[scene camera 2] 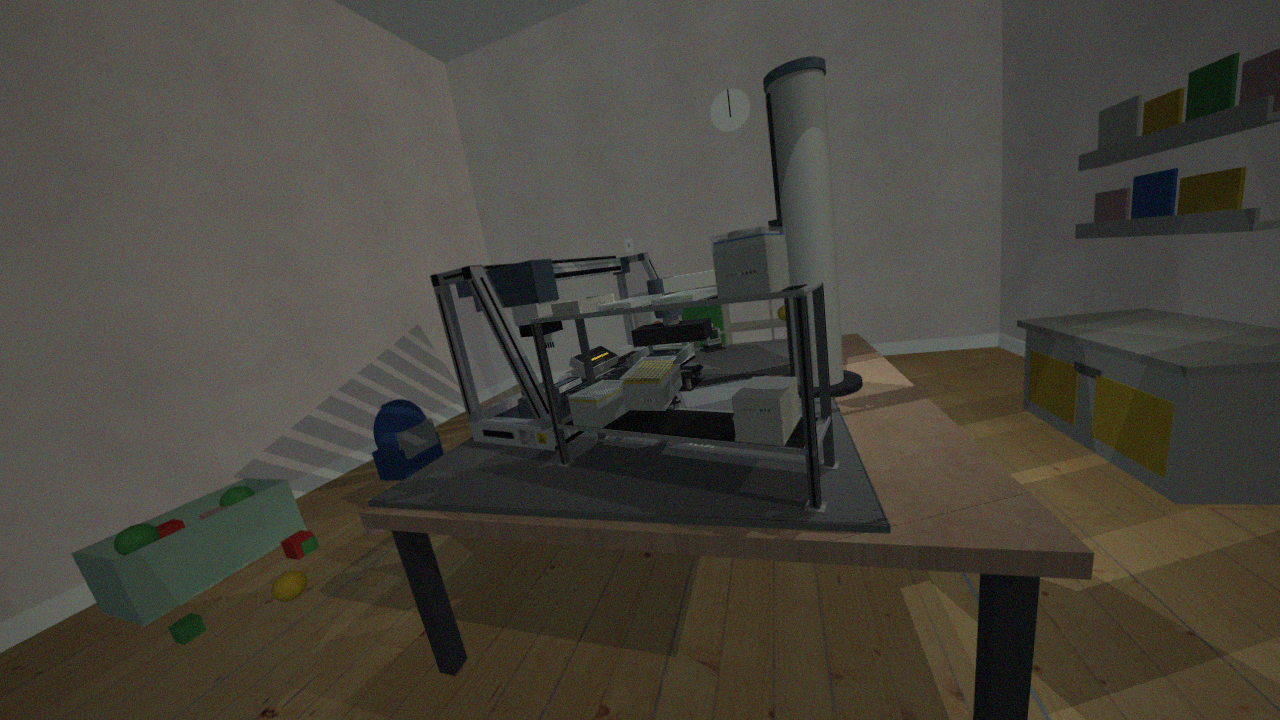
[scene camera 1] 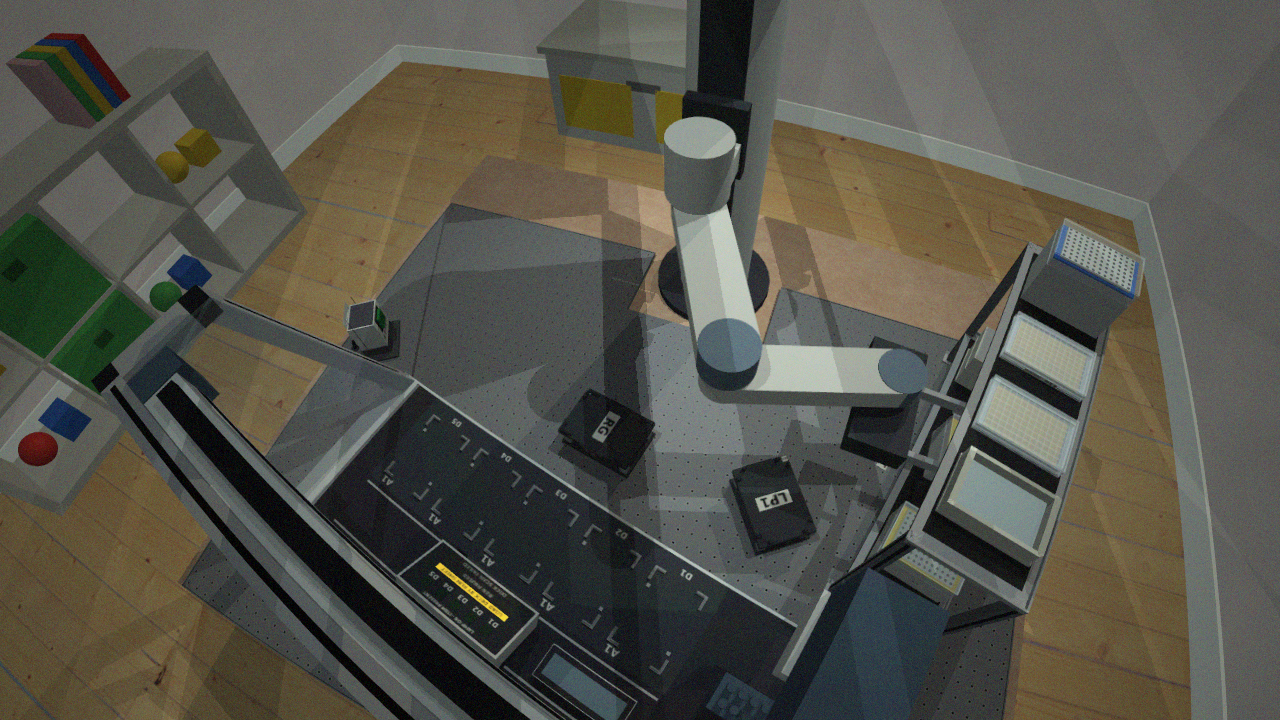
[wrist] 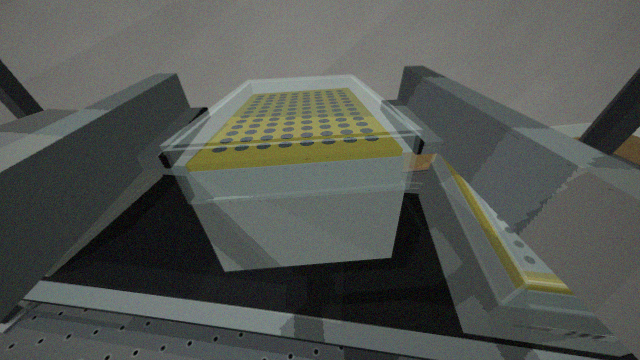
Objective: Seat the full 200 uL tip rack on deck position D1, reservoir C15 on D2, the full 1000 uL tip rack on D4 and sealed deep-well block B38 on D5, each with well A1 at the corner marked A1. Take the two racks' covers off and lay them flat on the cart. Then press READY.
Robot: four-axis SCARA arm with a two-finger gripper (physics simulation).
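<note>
My gripper [wrist: 295, 92] [scene camera 1: 935, 434] is shut on a yellow-topped tip rack [wrist: 300, 220] [scene camera 2: 650, 383] with a clear cover. In scene camera 2 it appears higher than the second yellow-topped rack [scene camera 2: 597, 402] [wrist: 540, 310] [scene camera 1: 926, 573] beside it, on the cart's [scene camera 2: 811, 402] lower level. A covered blue-edged rack [scene camera 1: 1096, 259] [scene camera 2: 750, 264] stands on the cart's top. There too stand an open reservoir [scene camera 1: 998, 505] and two pale well plates or blocks [scene camera 1: 1047, 353] [scene camera 1: 1024, 422]; their labels are unreadable. Deck marks D1 [scene camera 1: 685, 573], D2 [scene camera 1: 621, 534], D4 [scene camera 1: 505, 456] and D5 [scene camera 1: 456, 420] show.
Black stands LP1 [scene camera 1: 774, 503] and RG [scene camera 1: 608, 431] lie between arm and deck. A white box [scene camera 2: 765, 411] stands on the cart's lower level. The cart's posts and top shelf surround the gripper's space. A frame with a blue-grey housing [scene camera 1: 877, 644] spans the deck. A screen [scene camera 1: 581, 682] lies at its edge.
</note>
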